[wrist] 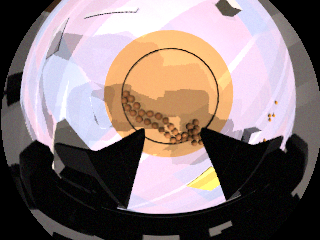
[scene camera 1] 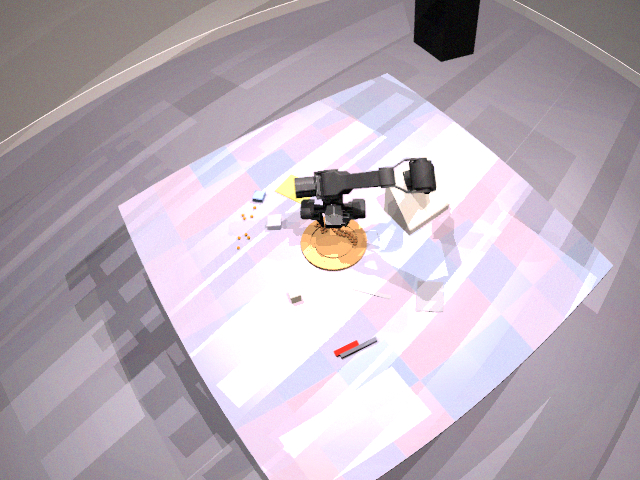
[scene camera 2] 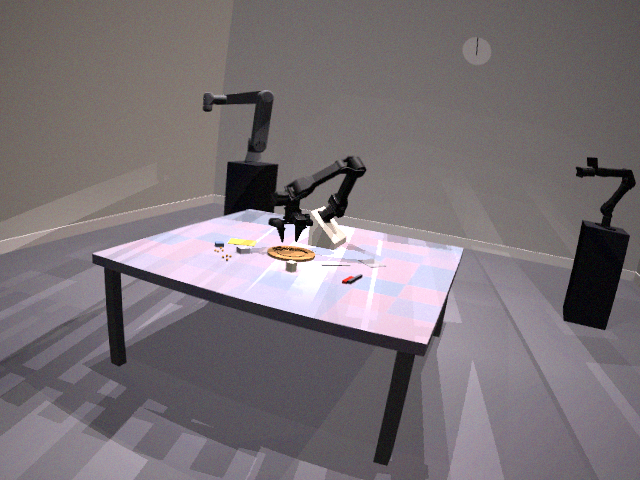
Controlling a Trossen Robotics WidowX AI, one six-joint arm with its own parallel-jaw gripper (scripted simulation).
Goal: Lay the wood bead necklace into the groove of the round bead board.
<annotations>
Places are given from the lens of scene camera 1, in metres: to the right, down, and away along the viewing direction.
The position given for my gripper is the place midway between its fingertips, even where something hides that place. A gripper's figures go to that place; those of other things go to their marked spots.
my gripper (scene camera 1: 334, 226): 0.04, -0.04, 1.47
grey sheet (scene camera 1: 430, 298): 0.32, 0.17, 1.35
</annotations>
